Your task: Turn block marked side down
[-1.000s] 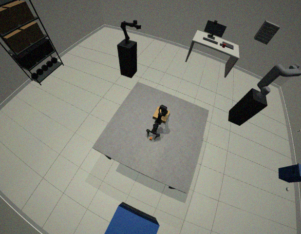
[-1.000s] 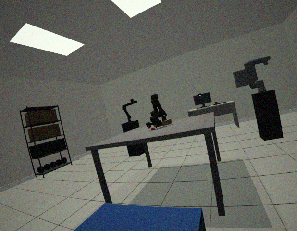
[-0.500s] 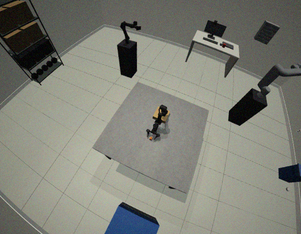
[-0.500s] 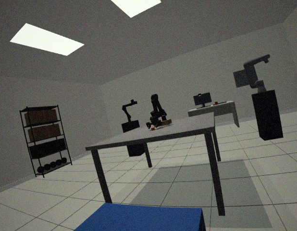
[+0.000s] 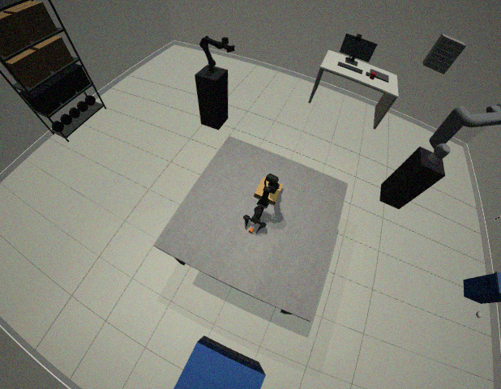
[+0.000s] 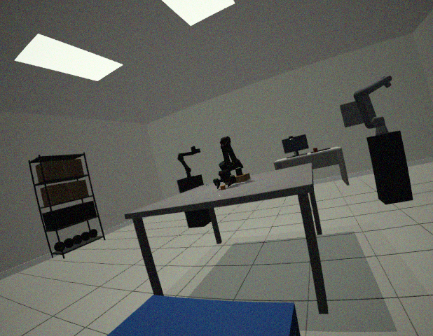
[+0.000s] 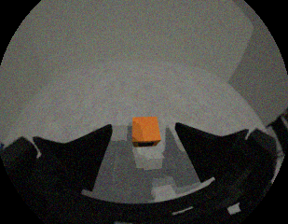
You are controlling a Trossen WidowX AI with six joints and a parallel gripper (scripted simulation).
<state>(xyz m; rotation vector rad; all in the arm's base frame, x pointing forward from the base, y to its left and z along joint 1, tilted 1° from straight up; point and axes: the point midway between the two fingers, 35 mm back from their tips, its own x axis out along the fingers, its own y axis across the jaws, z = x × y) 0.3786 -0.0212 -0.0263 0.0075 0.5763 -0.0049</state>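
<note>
Right now the orange block is 20 mm behind my gripper tip.
</note>
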